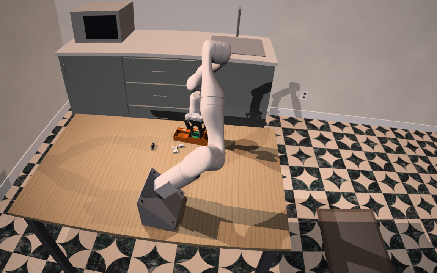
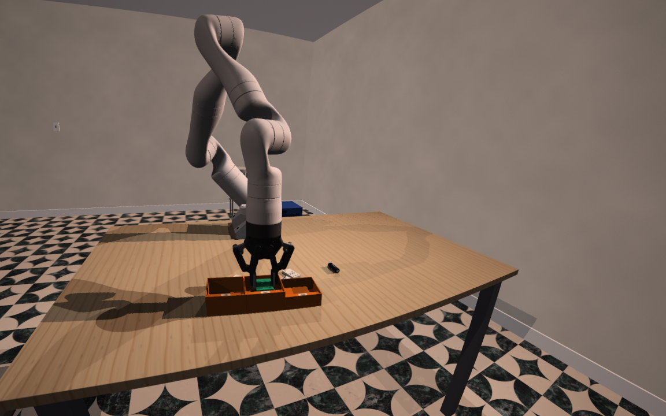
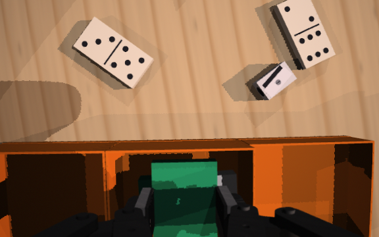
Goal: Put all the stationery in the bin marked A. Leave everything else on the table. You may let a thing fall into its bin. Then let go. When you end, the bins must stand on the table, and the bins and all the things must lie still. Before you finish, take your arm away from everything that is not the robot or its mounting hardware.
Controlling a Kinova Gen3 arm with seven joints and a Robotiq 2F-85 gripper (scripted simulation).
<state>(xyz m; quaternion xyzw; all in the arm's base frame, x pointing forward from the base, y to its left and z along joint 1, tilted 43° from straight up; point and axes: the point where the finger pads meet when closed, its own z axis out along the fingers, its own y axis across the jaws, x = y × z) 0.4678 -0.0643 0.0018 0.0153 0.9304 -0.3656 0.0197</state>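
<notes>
The green block lies 2 cm below my hand. Round my hand: orange three-compartment bin (1 cm ahead, 3 cm below); white pencil sharpener (7 cm behind, 7 cm to the left, 4 cm below); green-and-white eraser (1 cm to the left, 4 cm below).
</notes>
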